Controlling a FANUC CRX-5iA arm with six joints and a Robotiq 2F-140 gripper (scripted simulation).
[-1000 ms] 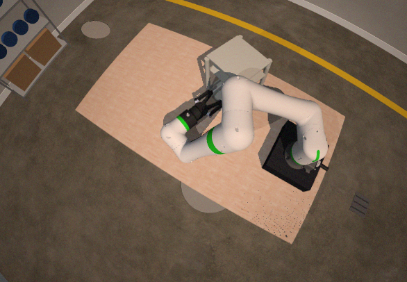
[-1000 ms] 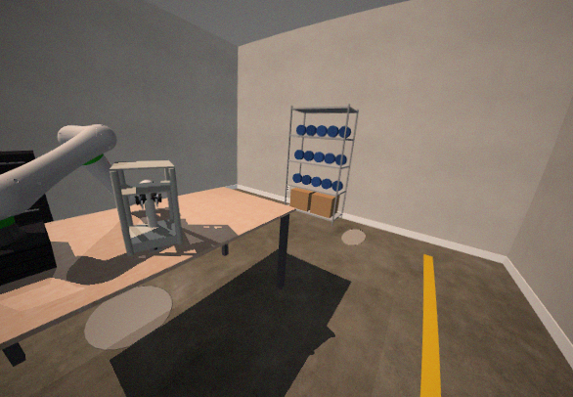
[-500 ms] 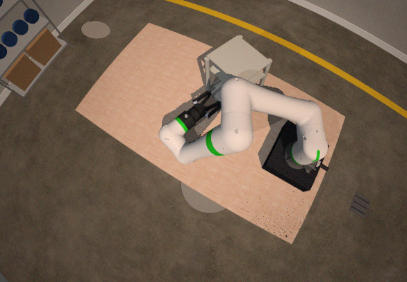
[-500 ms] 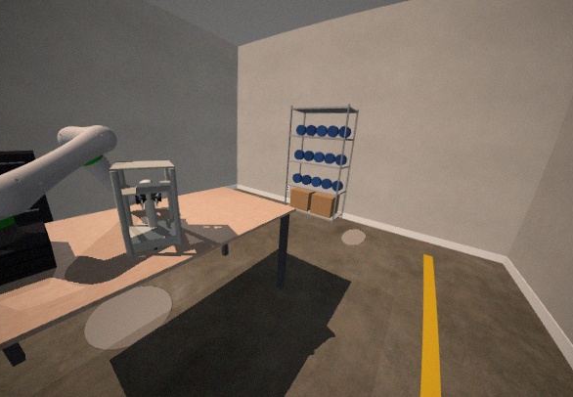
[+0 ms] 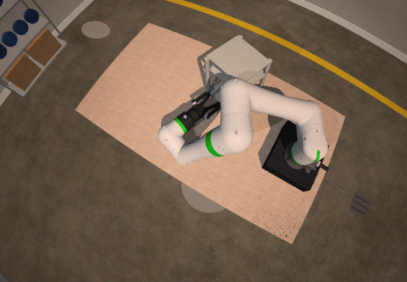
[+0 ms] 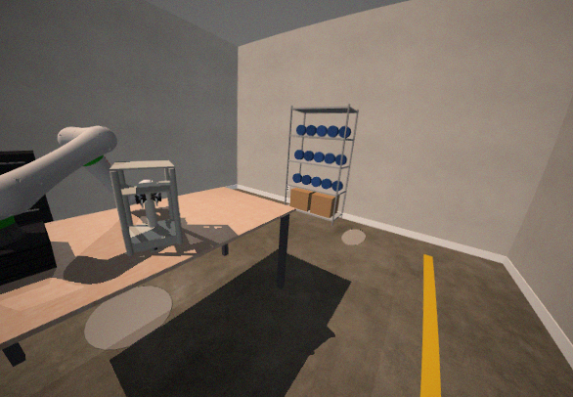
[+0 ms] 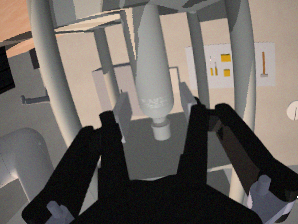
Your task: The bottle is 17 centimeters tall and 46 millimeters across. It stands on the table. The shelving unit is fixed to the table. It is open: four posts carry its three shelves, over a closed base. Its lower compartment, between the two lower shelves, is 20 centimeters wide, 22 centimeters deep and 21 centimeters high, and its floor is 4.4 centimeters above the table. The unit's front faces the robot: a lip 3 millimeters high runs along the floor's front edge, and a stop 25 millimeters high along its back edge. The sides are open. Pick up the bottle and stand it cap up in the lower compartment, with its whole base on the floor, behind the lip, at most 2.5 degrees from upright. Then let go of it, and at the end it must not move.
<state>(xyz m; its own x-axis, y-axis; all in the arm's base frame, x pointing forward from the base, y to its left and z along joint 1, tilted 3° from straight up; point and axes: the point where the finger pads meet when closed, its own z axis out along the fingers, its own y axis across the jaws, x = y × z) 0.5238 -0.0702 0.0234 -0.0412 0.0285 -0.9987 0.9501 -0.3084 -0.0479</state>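
My gripper is now 5 cm to the left of the pale bottle, 2 cm past it and 1 cm below it. Round my hand: grey shelving unit 11 cm to the right, 4 cm behind, 4 cm above.
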